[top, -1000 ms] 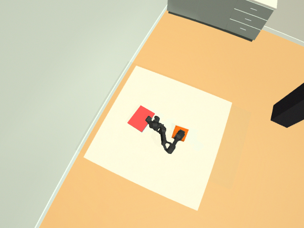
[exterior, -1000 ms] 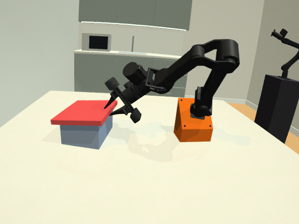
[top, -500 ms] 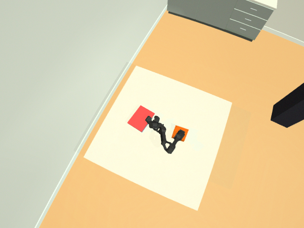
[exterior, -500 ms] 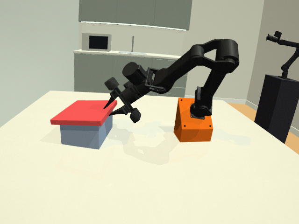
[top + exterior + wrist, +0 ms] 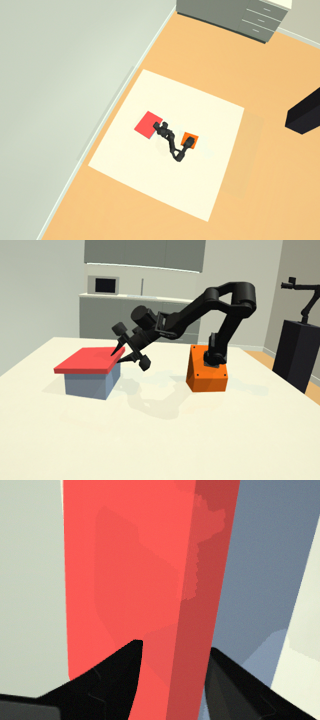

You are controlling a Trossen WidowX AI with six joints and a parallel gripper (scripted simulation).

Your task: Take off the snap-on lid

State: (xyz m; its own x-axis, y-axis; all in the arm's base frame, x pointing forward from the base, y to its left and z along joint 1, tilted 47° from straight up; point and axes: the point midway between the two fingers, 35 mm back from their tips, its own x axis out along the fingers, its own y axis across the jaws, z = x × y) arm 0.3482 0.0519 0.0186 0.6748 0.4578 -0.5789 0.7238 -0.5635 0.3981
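My gripper tip is now 8 cm short of the red lid and 1 cm to the left of it. From my gripper tip the other things lie so: storage box 7 cm ahead, 1 cm to the right, 6 cm below.
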